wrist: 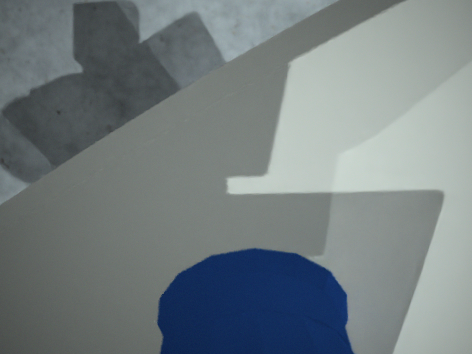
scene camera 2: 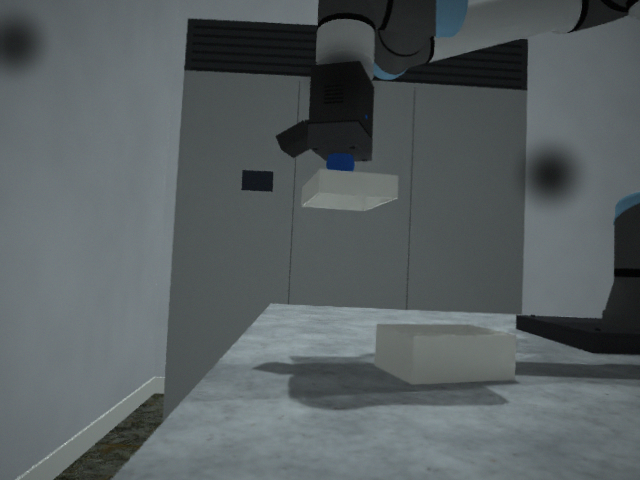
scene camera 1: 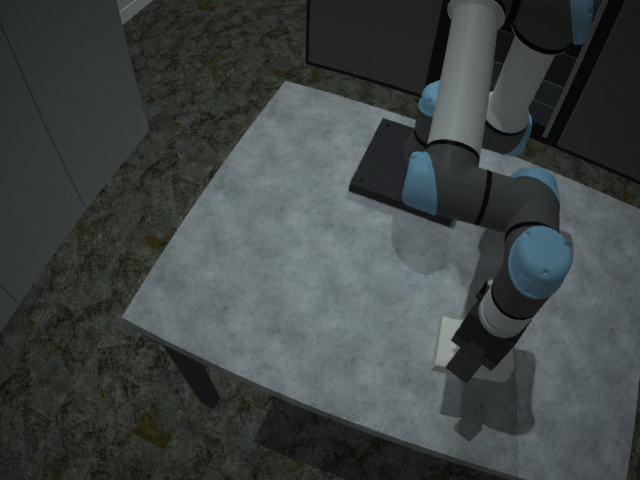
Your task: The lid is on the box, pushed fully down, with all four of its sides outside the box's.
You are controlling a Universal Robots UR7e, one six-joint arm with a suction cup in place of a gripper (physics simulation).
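Places are measured from the arm's base along level axes (x ahead, y left, z up), in metres.
Pixels of known places: hand, tool point: (wrist: 250, 276).
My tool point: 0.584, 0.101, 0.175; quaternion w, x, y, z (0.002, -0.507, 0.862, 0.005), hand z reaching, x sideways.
Behind a point stands the place of what it marks, as x, y, z.
The whitish lid (scene camera 1: 446, 343) @(0.581, 0.050, 0.187) (scene camera 2: 356, 184) @(0.580, 0.169, 0.175) (wrist: 115, 215) @(0.615, 0.108, 0.188) hangs in the air, roughly level, its open side down. My gripper's blue suction cup (scene camera 2: 340, 162) (wrist: 255, 305) is on its top and holds it; in scene camera 1 the cup is hidden behind the tool body. The whitish box (scene camera 2: 462, 359) @(0.476, 0.232, -0.007) stands upright on the table, open at the top. In scene camera 2 the lid is well above the box and up to its left, with a wide gap between them. In scene camera 1 the lid and tool cover much of the box's place, and I cannot tell their outlines apart.
The grey table (scene camera 1: 289, 268) @(0.383, -0.267, -0.030) (scene camera 2: 289, 439) @(0.671, 0.375, -0.030) carries the arm's dark base plate (scene camera 1: 379, 160) @(0.045, -0.128, -0.001) (scene camera 2: 573, 330) @(0.174, 0.021, -0.004) at the back. Shadows of the arm and lid fall beside the box. Grey cabinets (scene camera 2: 232, 258) stand behind the table in scene camera 2.
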